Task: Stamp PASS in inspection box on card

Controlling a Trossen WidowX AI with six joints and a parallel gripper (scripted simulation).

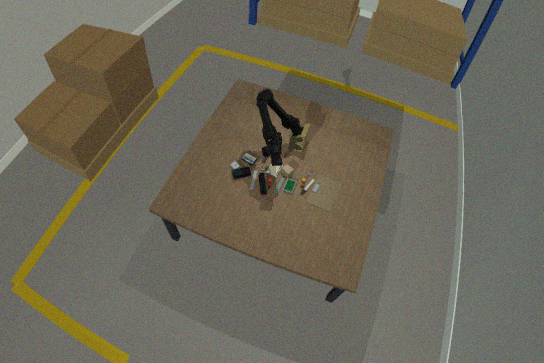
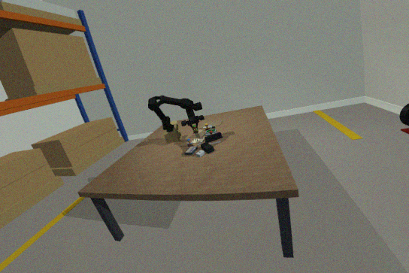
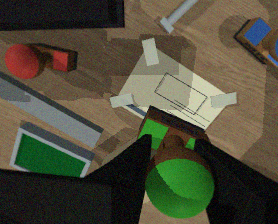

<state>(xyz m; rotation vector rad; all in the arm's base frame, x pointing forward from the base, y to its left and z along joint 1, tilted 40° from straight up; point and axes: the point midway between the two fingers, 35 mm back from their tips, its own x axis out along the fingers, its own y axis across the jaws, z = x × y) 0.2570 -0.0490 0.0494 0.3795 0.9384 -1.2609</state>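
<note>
Right now the white card is 100 mm below my gripper tip and 10 mm behind it. From my gripper tip the other things lie so: green stamp: right at my gripper tip; tan block: 90 mm to the left, 70 mm below, 10 mm behind; red stamp: 120 mm ahead, 80 mm below, 10 mm to the left.
</note>
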